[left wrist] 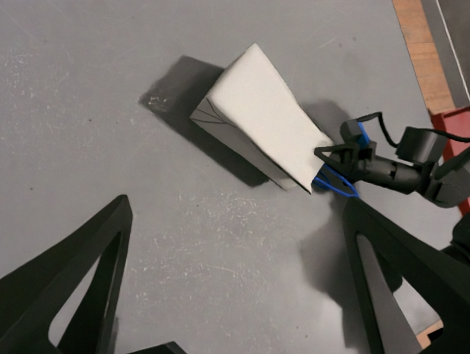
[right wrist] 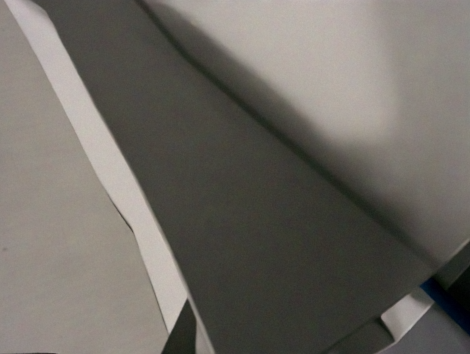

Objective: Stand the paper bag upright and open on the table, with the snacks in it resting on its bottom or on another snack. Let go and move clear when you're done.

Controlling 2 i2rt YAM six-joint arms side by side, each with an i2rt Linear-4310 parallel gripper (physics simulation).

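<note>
The white paper bag lies on its side on the grey table. Its closed end points to the upper left and its mouth faces the right arm. A blue handle hangs at the mouth. In the right wrist view bag panels fill most of the picture. My right gripper is at the mouth edge, shut on the bag's thin side panel; part of one finger shows at the bottom of the right wrist view and the other is hidden. My left gripper is open and empty, apart from the bag. The snacks are hidden.
The right arm reaches in from the right in the left wrist view. A red bin stands at the right, beyond the table's wooden edge. The bag's shadow falls on the table to its left.
</note>
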